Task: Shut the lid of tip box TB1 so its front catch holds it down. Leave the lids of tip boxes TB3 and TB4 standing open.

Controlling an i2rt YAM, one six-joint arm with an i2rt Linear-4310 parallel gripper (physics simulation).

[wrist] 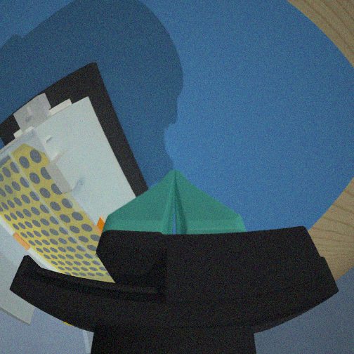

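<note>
My gripper (174,176) is shut, its two green fingertips meeting in a point with nothing between them. It hangs over the blue mat, to the right of a tip box. The tip box (89,150) has pale walls and a yellow rack (42,192) with rows of grey holes, and lies at the left of the wrist view. A grey translucent tab (32,112) shows at its upper left end. The gripper's black body hides its lower right part. I can read no label, so I cannot tell which tip box it is, nor how its lid stands.
The box is on a dark base plate (112,130) on the blue mat (260,110). Small orange pieces (21,241) show by the rack. A wooden table surface (332,240) borders the mat at the right. A large shadow falls across the mat's upper left.
</note>
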